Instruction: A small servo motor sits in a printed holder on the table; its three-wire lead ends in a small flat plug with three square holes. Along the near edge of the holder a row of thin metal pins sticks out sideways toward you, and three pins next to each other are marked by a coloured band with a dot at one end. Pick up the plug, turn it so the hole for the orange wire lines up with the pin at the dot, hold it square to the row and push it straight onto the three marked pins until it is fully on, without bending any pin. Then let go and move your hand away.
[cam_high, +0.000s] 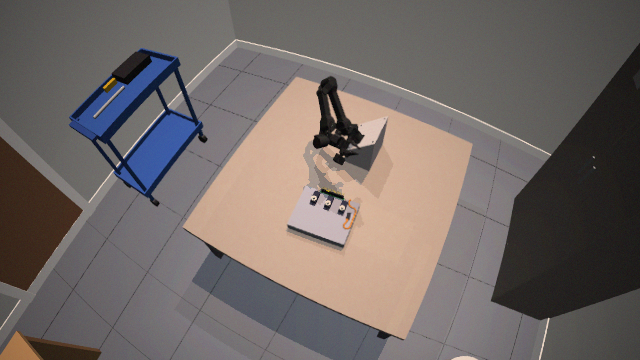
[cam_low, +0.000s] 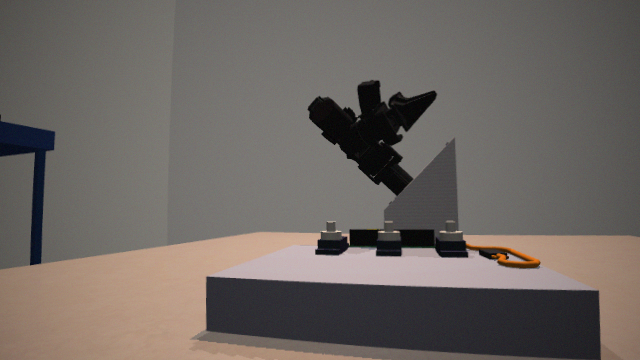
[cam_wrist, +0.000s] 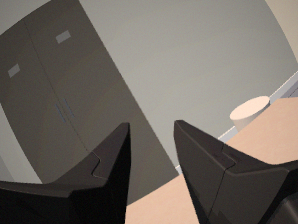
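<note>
Now: the yellow marked band 14 cm ahead of my gripper tip, 8 cm to the right of it and 24 cm below it. Also, from my gripper tip: grey printed holder (29 cm ahead, 3 cm to the right, 28 cm below).
</note>
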